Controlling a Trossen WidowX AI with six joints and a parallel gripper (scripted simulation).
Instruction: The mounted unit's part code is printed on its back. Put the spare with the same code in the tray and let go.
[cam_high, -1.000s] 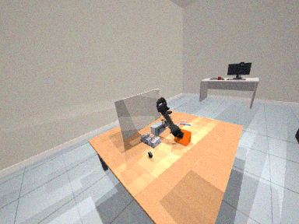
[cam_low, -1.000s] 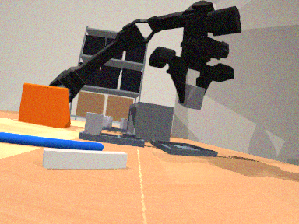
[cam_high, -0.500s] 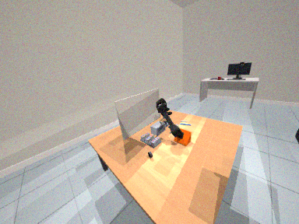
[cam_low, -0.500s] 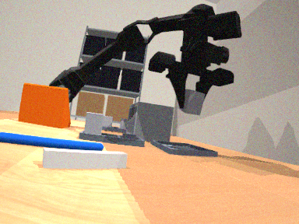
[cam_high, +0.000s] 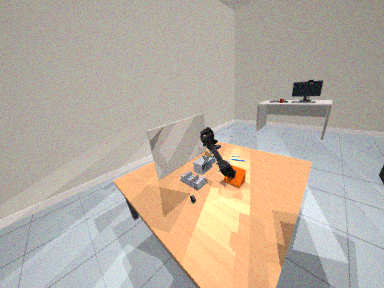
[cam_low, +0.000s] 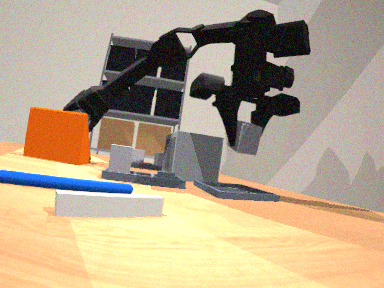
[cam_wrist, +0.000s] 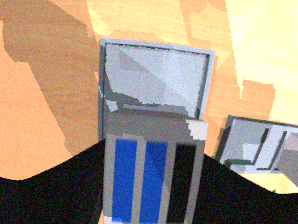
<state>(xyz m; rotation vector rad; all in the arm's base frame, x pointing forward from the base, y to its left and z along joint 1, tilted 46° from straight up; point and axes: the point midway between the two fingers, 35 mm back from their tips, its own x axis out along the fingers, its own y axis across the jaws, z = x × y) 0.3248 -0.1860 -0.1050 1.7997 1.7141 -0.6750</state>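
Now: gripper tip 1 cm past the flat dark tray and 7 cm above it. The rest, counted from my gripper tip: blue rod (23 cm behind, 12 cm to the right, 7 cm below); then mounted unit (4 cm behind, 21 cm to the left, 2 cm below); then grey upright panel (19 cm ahead, 21 cm to the left, 15 cm above).
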